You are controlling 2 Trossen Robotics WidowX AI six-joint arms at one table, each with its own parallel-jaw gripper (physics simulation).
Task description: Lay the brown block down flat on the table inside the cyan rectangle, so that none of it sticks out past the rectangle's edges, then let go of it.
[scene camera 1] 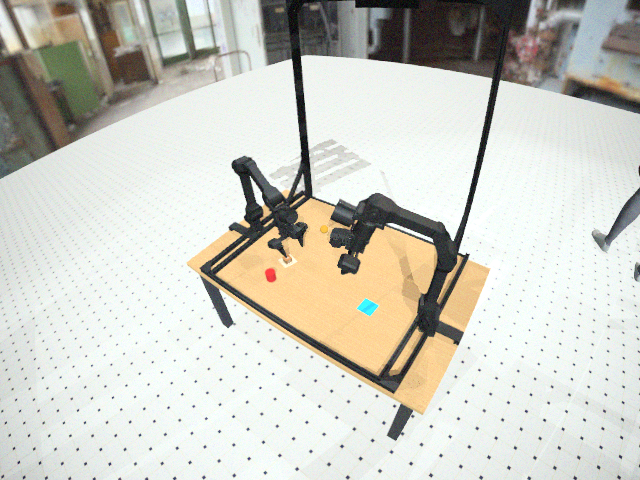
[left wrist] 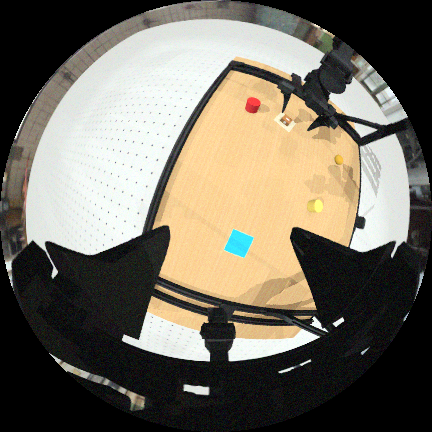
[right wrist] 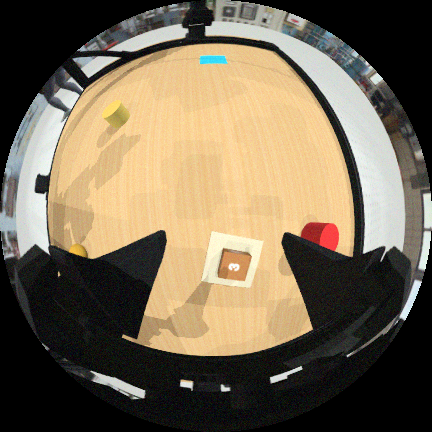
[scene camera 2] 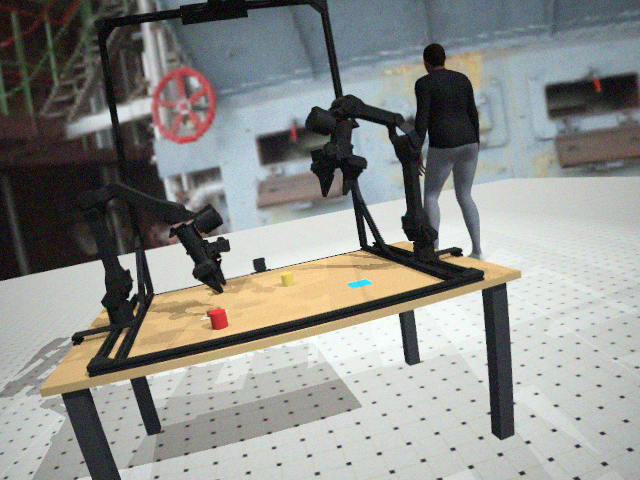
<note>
My left gripper is open, holding nothing. My right gripper is open and holds nothing. Also in view: a brown block. On the table rests a red cylinder. Further things: a cream tile.
My left gripper shows as well in scene camera 1 and in the left wrist view. My right gripper is seen too in the left wrist view and in the right wrist view.
</note>
